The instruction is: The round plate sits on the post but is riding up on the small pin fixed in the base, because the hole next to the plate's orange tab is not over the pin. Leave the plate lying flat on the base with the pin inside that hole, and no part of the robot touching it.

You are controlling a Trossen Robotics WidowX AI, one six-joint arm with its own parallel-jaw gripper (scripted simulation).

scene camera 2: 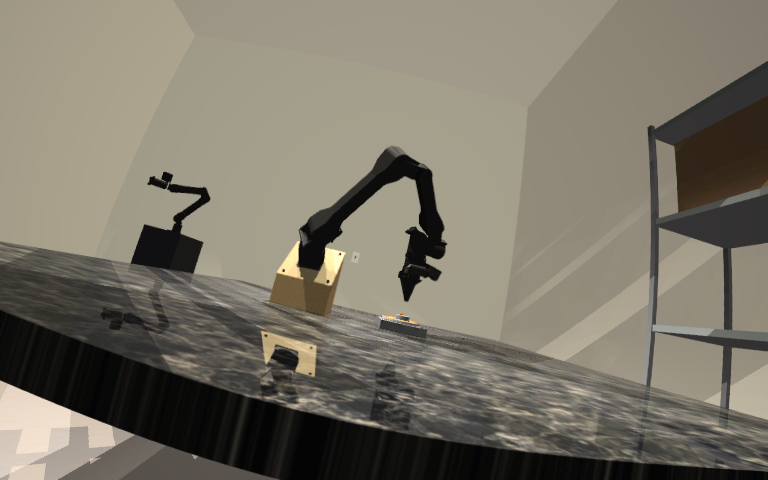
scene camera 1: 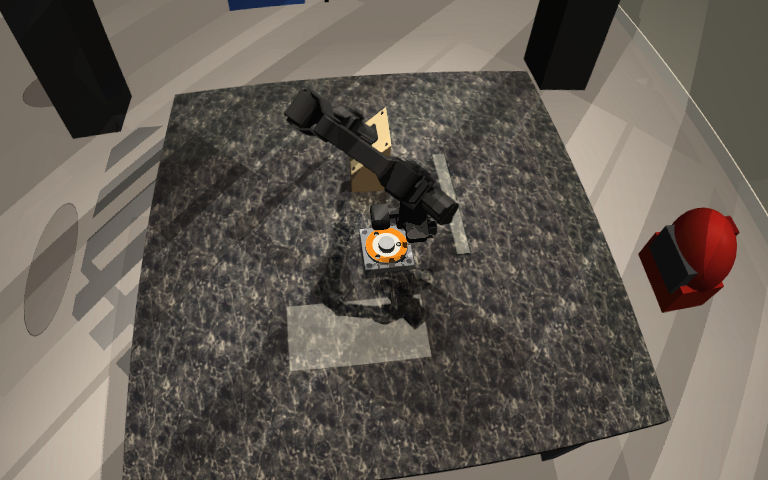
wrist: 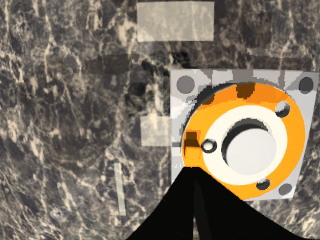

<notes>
The gripper (scene camera 1: 408, 234) is shut, holding nothing. Also in view: a square grey base (scene camera 1: 407, 262).
The gripper is seen too in scene camera 2 (scene camera 2: 406, 301) and in the wrist view (wrist: 190, 174).
</notes>
